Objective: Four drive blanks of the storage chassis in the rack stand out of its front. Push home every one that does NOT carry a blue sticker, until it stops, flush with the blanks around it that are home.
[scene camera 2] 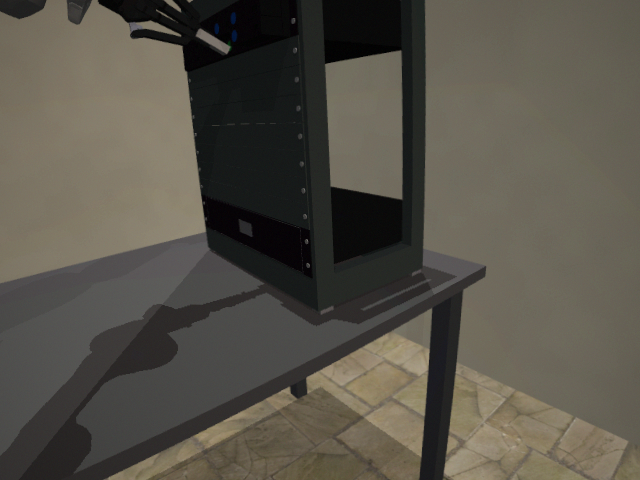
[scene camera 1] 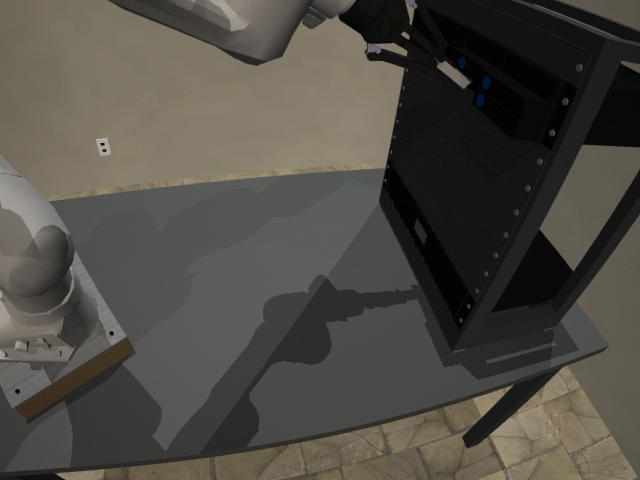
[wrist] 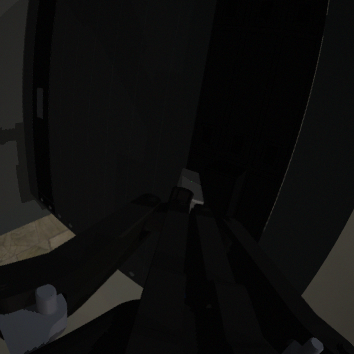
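Note:
The black storage chassis [scene camera 1: 558, 117] [scene camera 2: 279, 20] sits at the top of the dark rack [scene camera 1: 532, 206] [scene camera 2: 320, 180]. Dark blanks [scene camera 1: 504, 111] stand out of its front at the right in scene camera 1; the seams between them are too dark to read. Three blue stickers show: one [scene camera 1: 461, 62] [scene camera 2: 216, 27], another [scene camera 1: 485, 82] [scene camera 2: 233, 18] and a third [scene camera 1: 480, 100] [scene camera 2: 234, 35]. My gripper [scene camera 1: 467, 84] [scene camera 2: 227, 50] [wrist: 185, 182] is shut and empty, its pale fingertips at the chassis front, close beside the stickers. Contact cannot be told. The blank faces behind the fingers are hidden.
Flat dark panels [scene camera 1: 454, 170] [scene camera 2: 248, 139] fill the rack front below the chassis. A black unit with a grey label [scene camera 1: 420, 230] [scene camera 2: 245, 227] sits at the bottom. The rack stands on a grey table [scene camera 1: 232, 310] [scene camera 2: 232, 356]. The arm's base is at the left in scene camera 1.

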